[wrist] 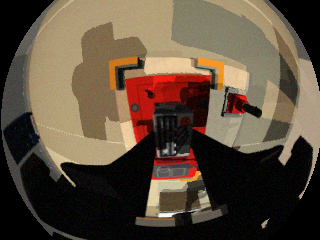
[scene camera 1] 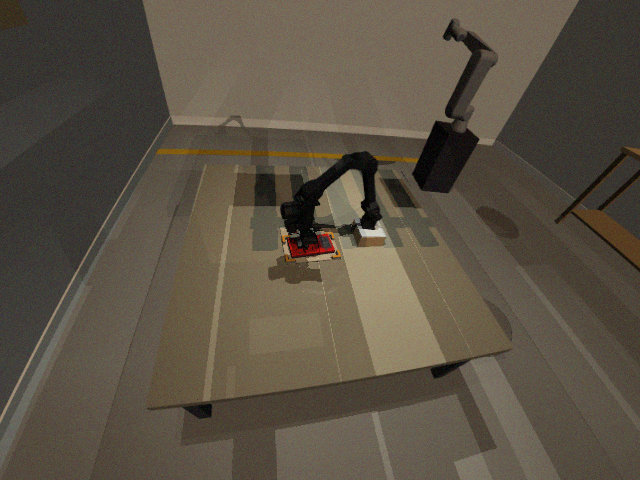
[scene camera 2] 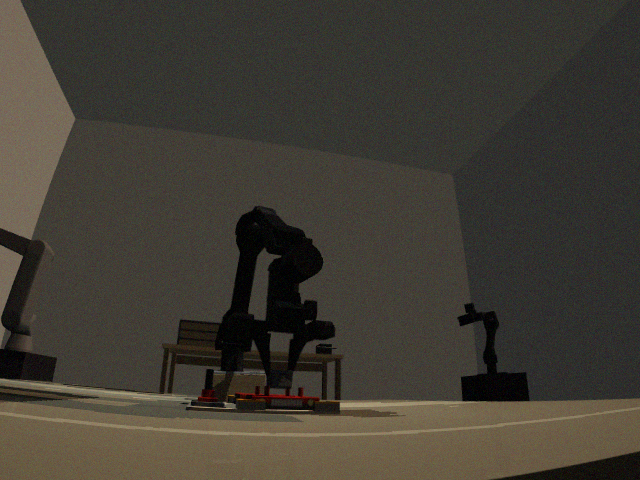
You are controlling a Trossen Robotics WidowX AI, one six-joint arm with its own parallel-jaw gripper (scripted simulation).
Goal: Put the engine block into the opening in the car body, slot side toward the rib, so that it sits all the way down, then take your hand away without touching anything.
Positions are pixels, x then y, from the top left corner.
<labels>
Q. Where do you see a grey engine block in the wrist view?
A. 173, 124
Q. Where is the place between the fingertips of my gripper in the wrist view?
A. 172, 134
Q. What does my gripper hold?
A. A grey engine block.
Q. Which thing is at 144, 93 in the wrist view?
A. A red car body.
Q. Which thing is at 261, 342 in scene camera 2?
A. My gripper.
</labels>
